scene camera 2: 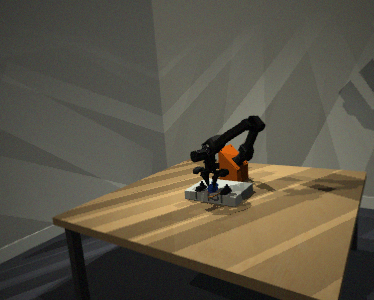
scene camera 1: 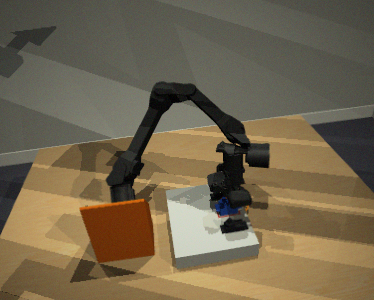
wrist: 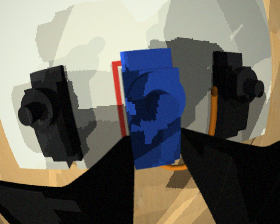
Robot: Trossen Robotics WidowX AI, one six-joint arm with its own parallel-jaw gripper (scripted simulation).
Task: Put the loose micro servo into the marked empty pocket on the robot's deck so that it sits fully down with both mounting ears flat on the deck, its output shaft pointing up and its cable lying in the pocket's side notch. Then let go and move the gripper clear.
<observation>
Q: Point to a pale grey deck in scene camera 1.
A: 197,238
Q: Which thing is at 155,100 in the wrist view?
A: A blue micro servo.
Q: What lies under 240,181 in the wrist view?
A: The gripper.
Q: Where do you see a pale grey deck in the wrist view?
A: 82,44
</observation>
